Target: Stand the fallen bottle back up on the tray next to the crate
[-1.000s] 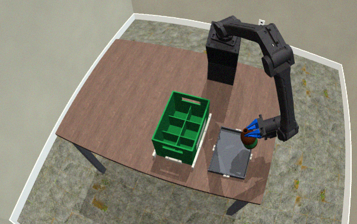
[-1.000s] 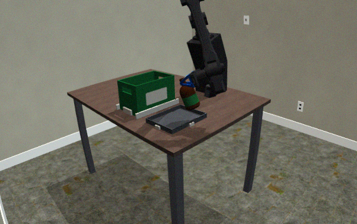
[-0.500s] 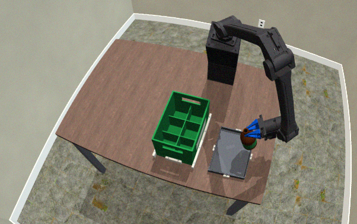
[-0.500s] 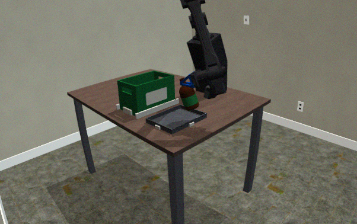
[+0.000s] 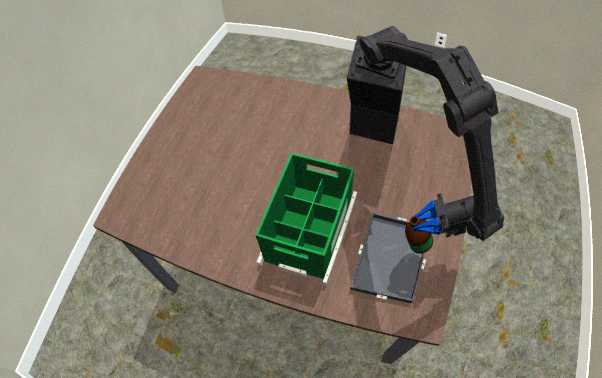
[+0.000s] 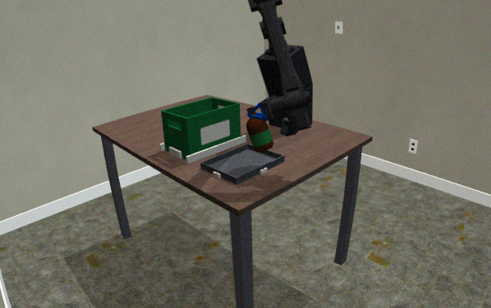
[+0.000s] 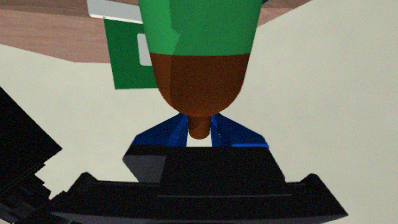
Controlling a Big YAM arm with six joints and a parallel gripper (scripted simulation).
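The bottle lies 1 cm behind my hand, 2 cm to the left of it and 5 cm below it. The rest, counted from my hand: tray: 3 cm ahead, 2 cm to the right, 19 cm below; then green crate: 4 cm ahead, 29 cm to the right, 11 cm below.
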